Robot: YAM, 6 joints.
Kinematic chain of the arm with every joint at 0, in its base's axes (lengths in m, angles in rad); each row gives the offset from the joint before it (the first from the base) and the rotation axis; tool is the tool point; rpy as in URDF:
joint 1: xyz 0 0 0.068 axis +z
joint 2: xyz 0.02 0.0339 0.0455 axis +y
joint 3: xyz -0.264 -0.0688 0 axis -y
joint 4: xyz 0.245 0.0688 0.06 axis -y
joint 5: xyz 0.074 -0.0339 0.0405 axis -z
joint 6: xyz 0.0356 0 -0.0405 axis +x
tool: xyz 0 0 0 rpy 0 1.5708 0
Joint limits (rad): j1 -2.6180..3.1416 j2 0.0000..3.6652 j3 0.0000..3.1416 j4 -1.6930..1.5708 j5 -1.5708..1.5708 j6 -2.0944..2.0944
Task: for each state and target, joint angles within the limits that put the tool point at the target. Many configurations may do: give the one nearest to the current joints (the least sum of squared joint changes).
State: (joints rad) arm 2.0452 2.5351 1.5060 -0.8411 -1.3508 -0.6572
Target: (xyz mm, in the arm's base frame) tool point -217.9 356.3 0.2
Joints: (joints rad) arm 2.0365 2.5948 1.6148 -0.7821 -1.3439 -0.6572
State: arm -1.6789 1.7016 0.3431 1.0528 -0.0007 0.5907
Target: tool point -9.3 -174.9 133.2
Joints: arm -1.6275 1.1658 0.0000 0.9693 -0.0177 0.5907
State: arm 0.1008 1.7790 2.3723 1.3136 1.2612 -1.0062
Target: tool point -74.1 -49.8 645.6
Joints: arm 0.1874 1.2515 2.3719 1.5708 1.4062 -1.0062
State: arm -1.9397 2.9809 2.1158 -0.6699 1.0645 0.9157
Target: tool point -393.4 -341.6 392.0
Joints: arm -2.3668 2.3585 2.5915 -0.4843 1.0624 0.9157
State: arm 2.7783 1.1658 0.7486 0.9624 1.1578 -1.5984
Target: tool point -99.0 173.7 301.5
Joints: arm 2.2581 1.0011 0.4766 0.9647 1.2415 -1.5984
